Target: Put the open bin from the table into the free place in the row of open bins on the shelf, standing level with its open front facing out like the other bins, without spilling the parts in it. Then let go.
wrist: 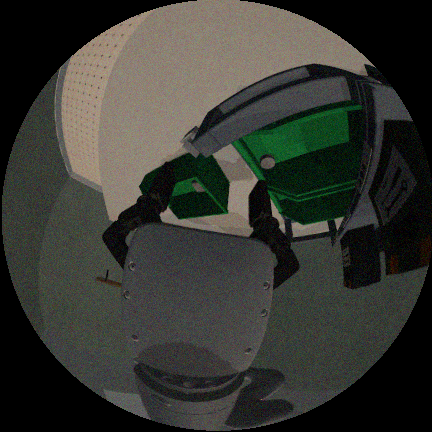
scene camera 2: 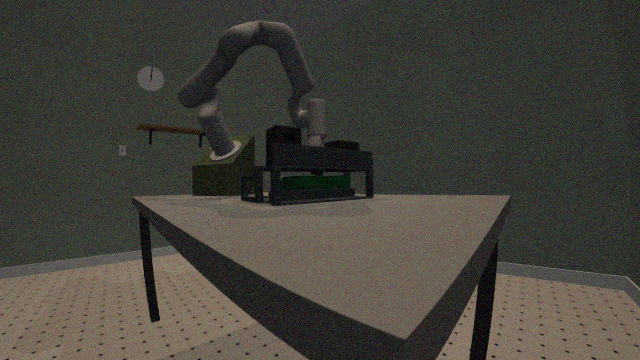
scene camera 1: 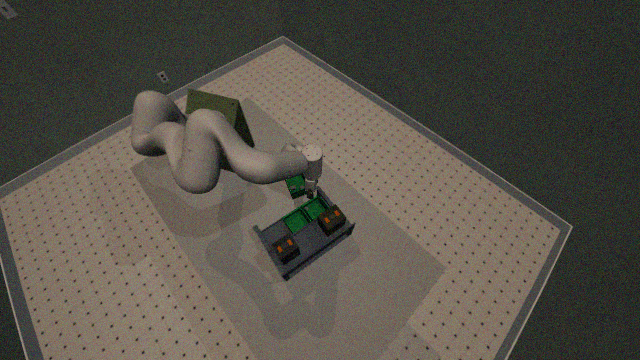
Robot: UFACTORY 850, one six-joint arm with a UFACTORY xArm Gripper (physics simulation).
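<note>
The loose green open bin [scene camera 1: 295, 186] [wrist: 190, 207] sits on the table behind the shelf rack [scene camera 1: 307, 241] [scene camera 2: 325, 159] [wrist: 300, 95], with a small round grey part [wrist: 198, 186] in it. Two green bins [scene camera 1: 296, 221] [scene camera 1: 316, 209] stand side by side in the rack; bare shelf lies left of them in scene camera 1. My gripper [scene camera 1: 311, 196] [scene camera 2: 317, 173] [wrist: 214, 178] is open and empty, pointing down beside the loose bin. In the wrist view one finger overlaps the bin's left part; the other is between it and the rack's bins. Fingertip height is unclear.
Dark boxes with orange marks [scene camera 1: 332, 221] [scene camera 1: 286, 250] stand on the rack's top board, close to the gripper's side. An olive pedestal [scene camera 1: 212, 102] [scene camera 2: 217, 180] carries the arm's base. The rack's near upright and rim rise beside the fingers in the wrist view.
</note>
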